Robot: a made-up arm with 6 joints.
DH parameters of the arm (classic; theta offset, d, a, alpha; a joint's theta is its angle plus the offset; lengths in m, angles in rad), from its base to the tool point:
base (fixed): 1.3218 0 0.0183 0
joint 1: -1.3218 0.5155 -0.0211 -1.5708
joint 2: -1.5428 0 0.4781 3.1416
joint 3: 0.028 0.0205 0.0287 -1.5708
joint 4: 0 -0.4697 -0.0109 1.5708
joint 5: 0 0.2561 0.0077 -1.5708
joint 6: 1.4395 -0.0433 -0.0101 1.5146
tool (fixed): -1.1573 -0.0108 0 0
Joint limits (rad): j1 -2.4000..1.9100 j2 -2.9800..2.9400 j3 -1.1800..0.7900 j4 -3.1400..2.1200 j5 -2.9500..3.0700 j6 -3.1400..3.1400
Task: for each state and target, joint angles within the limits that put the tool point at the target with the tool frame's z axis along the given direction. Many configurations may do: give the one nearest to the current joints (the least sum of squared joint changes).
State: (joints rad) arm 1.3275 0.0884 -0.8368 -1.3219 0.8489 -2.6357
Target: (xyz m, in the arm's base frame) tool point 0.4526 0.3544 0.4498 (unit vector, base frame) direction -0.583 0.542 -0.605
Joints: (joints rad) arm 0.8982 0.5996 -0.0562 -1.1632 0.4886 -2.9184
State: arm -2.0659 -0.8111 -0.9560 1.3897 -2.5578 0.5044
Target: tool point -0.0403 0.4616 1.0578 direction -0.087 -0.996 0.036
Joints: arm -2.0102 -1.4991 -0.5809 0.9147 -1.9353 1.0337
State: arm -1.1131 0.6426 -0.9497 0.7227 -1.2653 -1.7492
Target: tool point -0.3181 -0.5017 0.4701 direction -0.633 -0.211 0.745
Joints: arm -1.7421 0.6452 -0.6418 0.7807 -1.4017 -2.1174
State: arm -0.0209 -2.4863 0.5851 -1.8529 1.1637 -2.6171
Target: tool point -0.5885 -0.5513 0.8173 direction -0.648 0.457 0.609
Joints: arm 0.7114 -1.8587 0.7884 -1.5757 0.6015 -2.5443
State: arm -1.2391 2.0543 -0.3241 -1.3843 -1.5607 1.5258
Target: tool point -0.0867 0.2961 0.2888 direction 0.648 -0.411 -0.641
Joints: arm -2.0053 2.4076 -0.6572 -0.6519 -1.4967 1.7487
